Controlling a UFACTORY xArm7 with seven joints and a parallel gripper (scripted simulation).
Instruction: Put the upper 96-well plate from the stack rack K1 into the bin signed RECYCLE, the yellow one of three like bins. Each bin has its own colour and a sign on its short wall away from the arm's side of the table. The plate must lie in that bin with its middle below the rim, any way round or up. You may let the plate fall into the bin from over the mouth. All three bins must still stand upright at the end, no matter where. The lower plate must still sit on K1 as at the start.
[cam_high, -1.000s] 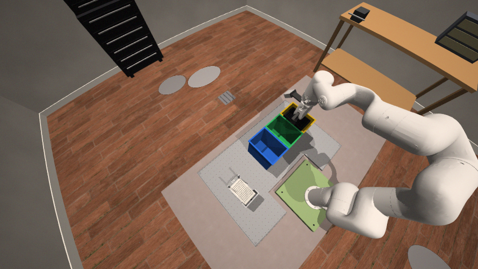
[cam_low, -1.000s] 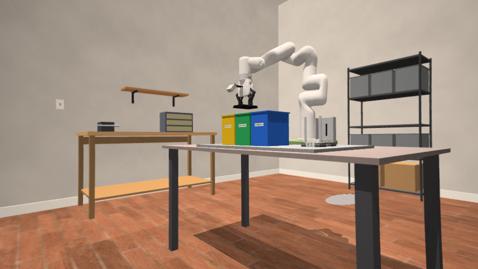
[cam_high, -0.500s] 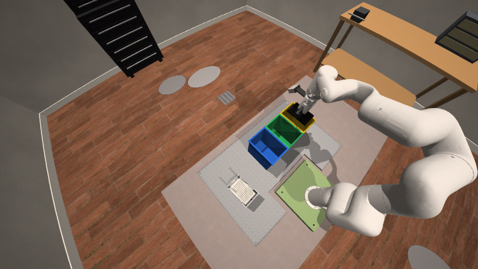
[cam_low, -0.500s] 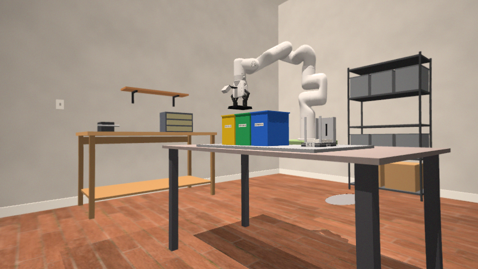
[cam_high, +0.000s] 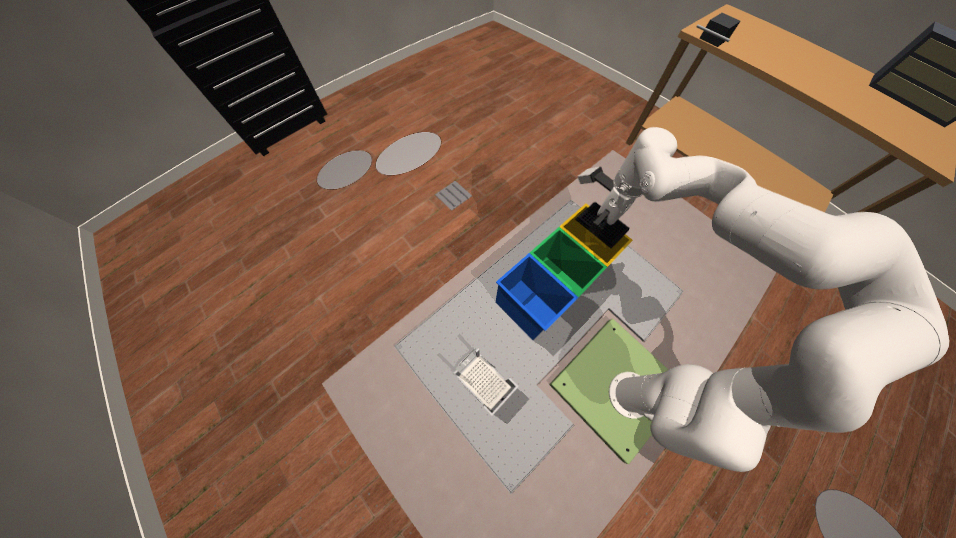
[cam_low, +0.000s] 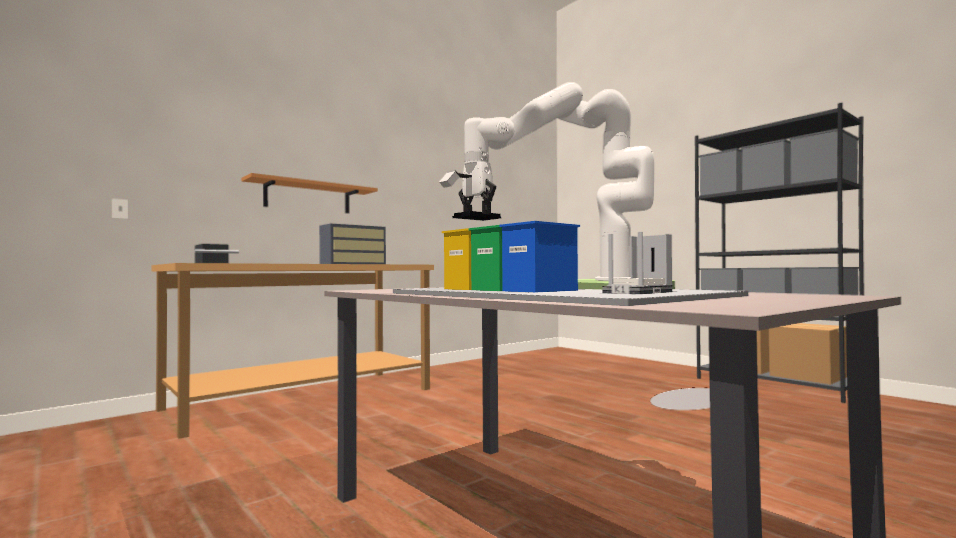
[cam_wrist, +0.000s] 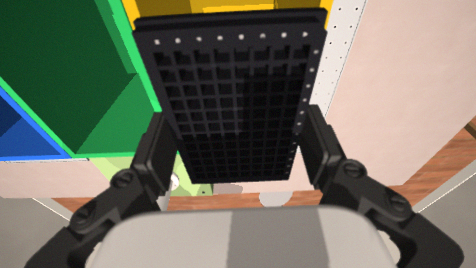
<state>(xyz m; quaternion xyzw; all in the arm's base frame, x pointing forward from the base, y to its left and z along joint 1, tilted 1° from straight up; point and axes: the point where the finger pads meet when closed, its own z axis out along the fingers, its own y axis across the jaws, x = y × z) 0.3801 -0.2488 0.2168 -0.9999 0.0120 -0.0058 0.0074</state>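
The yellow bin lies 15 cm below my hand. From my hand the other things lie so: green bin: 15 cm below, 13 cm to the left; blue bin: 26 cm to the left, 15 cm below, 1 cm ahead; black 96-well plate: 1 cm below.
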